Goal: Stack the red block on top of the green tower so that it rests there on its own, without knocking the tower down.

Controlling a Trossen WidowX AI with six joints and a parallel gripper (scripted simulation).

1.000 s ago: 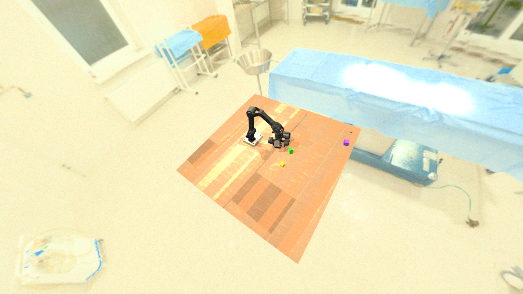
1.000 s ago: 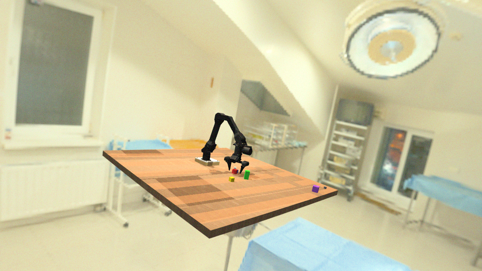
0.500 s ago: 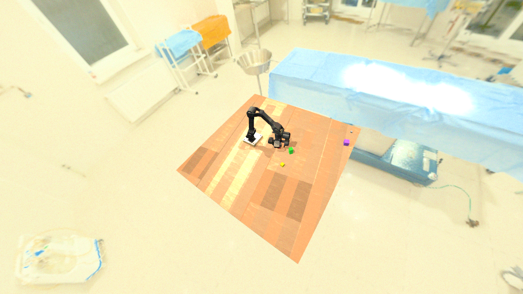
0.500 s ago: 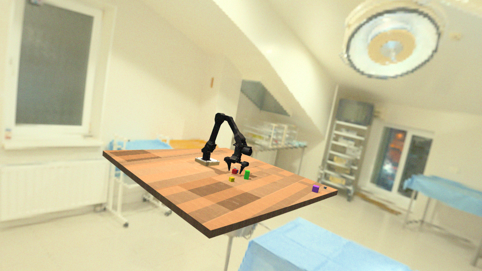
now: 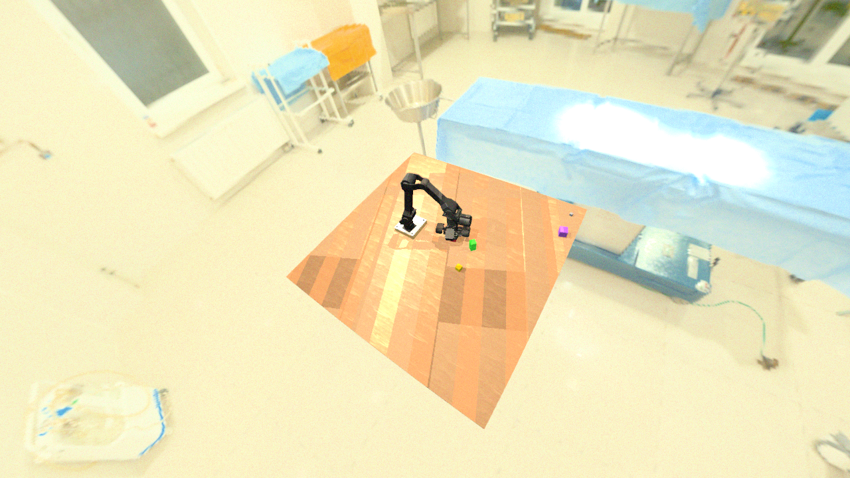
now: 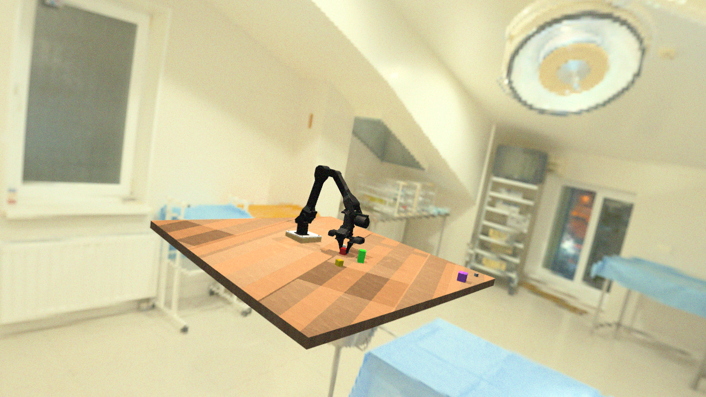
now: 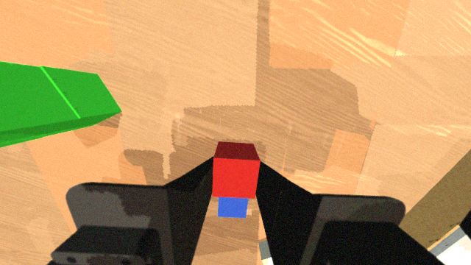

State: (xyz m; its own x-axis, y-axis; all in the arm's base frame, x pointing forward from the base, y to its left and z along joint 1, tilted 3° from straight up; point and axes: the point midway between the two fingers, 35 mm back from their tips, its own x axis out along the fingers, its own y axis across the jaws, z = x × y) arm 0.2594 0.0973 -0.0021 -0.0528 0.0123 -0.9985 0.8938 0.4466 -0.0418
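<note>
Now: the blue block 3 cm to the left of my gripper tip and 1 cm behind it. Also, from my gripper tip: red block 1 cm above; then yellow block 14 cm to the right, 14 cm ahead, 1 cm above; then grey-white block 9 cm behind, 8 cm to the left.
</note>
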